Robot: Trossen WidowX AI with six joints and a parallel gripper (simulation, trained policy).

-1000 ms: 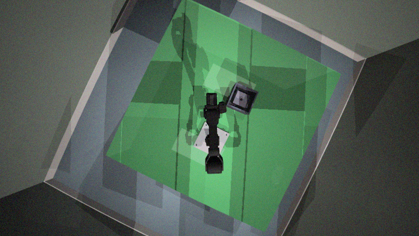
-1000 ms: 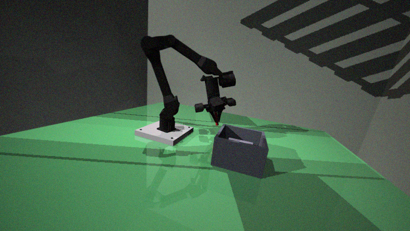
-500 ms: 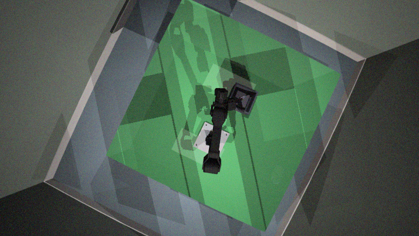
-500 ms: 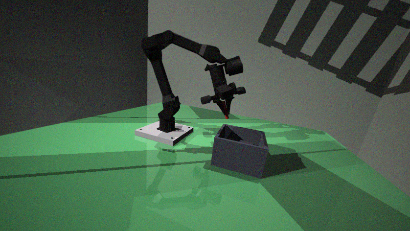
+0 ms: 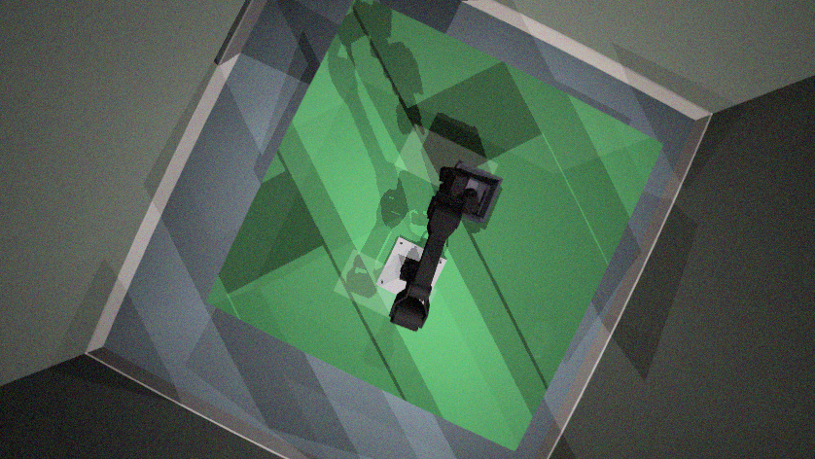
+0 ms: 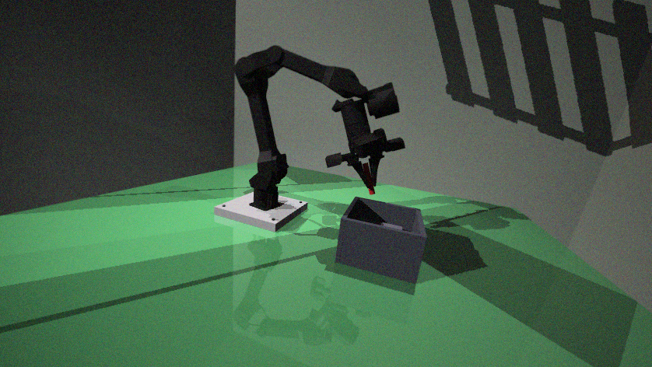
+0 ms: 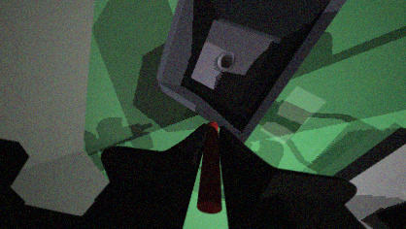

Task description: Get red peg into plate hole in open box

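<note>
Right now my gripper tip is 9 cm above the plate, 6 cm to the left of it and 6 cm short of it. The rest, counted from my gripper tip: red peg 2 cm above, 1 cm to the left, 1 cm behind; then grey box 11 cm below, 6 cm to the right, 6 cm ahead.
</note>
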